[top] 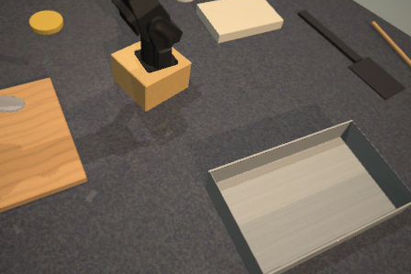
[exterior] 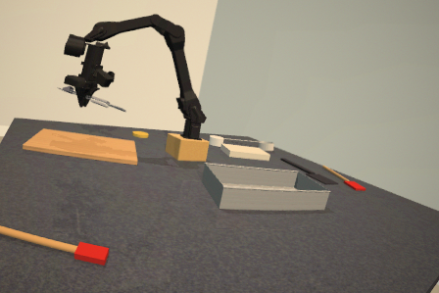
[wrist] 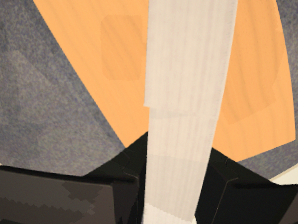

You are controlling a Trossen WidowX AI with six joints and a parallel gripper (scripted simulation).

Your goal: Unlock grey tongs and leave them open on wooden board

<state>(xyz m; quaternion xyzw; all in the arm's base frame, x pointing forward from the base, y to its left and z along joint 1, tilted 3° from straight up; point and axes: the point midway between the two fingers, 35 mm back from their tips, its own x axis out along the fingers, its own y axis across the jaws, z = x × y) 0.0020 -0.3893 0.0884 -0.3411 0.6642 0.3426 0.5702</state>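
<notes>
Now: the wooden board 3 cm ahead of my gripper tip, 2 cm to the left of it and 12 cm below it. Round my gripper tip: white cylinder 25 cm behind, 60 cm to the left, 11 cm below; cream slab 10 cm behind, 67 cm to the left, 11 cm below; roasting tin 36 cm ahead, 50 cm to the left, 10 cm below.
</notes>
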